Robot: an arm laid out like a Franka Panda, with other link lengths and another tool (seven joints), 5 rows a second.
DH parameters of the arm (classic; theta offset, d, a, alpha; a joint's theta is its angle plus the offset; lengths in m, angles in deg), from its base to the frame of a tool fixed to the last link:
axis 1: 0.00 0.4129 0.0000 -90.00
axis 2: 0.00 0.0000 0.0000 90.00
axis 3: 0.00 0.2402 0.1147 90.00
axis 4: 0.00 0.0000 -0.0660 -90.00
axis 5: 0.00 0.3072 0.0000 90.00
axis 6: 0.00 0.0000 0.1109 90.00
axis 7: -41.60 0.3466 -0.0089 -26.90
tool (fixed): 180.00 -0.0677 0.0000 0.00
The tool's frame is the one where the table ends.
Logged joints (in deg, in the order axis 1, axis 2, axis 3, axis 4, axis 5, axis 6, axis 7), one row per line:
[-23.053 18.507 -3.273 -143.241 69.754 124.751 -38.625]
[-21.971 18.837 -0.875 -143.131 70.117 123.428 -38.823]
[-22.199 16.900 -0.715 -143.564 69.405 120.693 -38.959]
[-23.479 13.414 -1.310 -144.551 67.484 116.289 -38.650]
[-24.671 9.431 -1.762 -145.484 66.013 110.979 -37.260]
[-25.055 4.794 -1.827 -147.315 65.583 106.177 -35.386]
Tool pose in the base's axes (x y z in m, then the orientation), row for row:
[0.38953 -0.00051 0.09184 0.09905 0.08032 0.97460 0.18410]
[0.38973 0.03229 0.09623 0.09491 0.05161 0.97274 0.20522]
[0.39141 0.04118 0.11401 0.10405 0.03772 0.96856 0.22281]
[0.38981 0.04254 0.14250 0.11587 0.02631 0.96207 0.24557]
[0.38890 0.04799 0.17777 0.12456 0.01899 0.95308 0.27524]
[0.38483 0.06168 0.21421 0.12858 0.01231 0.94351 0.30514]
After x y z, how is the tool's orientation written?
As a quaternion, w x y z.
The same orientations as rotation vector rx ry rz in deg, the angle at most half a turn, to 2 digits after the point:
[13.61 165.16 31.20]
[8.77 165.24 34.86]
[6.37 163.66 37.65]
[4.42 161.46 41.21]
[3.17 159.16 45.96]
[2.05 157.20 50.84]

